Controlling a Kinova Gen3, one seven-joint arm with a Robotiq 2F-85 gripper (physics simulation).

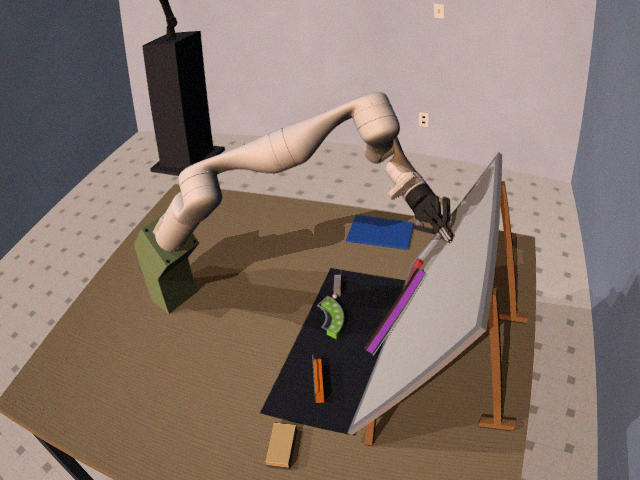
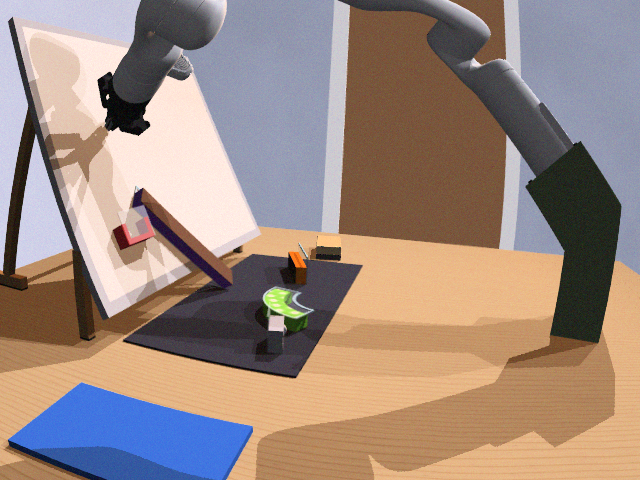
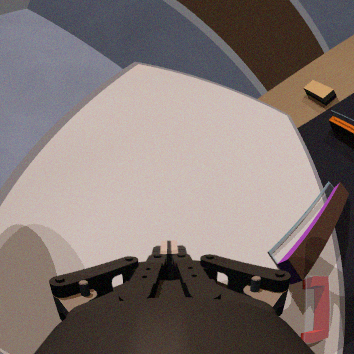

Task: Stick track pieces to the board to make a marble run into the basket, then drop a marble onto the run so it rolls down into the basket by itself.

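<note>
My gripper is shut and empty, with its tips close to the tilted white board. A long purple track piece lies slanted on the board, with one end close above the red basket and the other lower, past the board's bottom edge. A green curved piece and an orange piece rest on the black mat. A pale marble is beside a small grey block.
A blue pad lies on the table below my gripper's side of the board. A tan-topped block lies off the black mat's far end from the blue pad. Wooden easel legs support the board.
</note>
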